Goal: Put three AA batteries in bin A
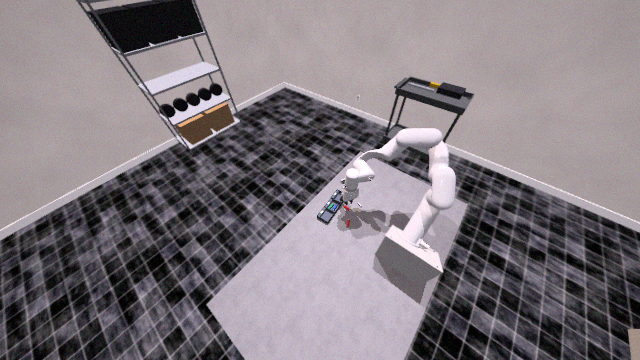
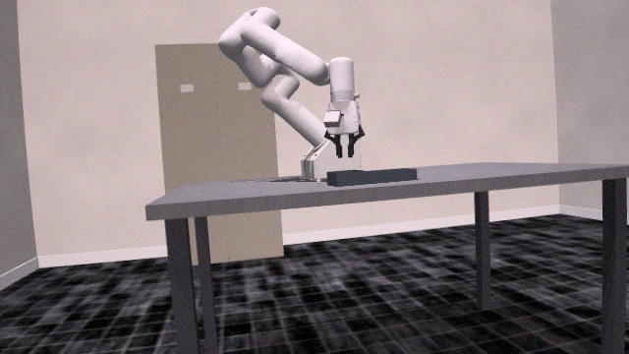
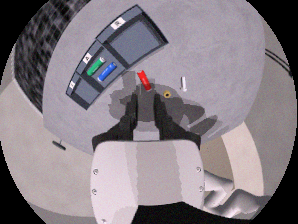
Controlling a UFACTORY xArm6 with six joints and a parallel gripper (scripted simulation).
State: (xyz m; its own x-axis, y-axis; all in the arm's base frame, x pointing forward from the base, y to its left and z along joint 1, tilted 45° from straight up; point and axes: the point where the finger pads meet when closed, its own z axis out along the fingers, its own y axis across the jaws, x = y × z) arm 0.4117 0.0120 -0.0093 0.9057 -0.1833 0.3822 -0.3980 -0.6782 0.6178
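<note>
The red battery is 90 mm below my hand. The rest, counted from my hand: dark two-compartment bin 80 mm ahead, 60 mm to the left, 80 mm below; yellow-tipped thing 60 mm behind, 40 mm to the right, 90 mm below; blue AA battery 60 mm ahead, 60 mm to the left, 80 mm below.
</note>
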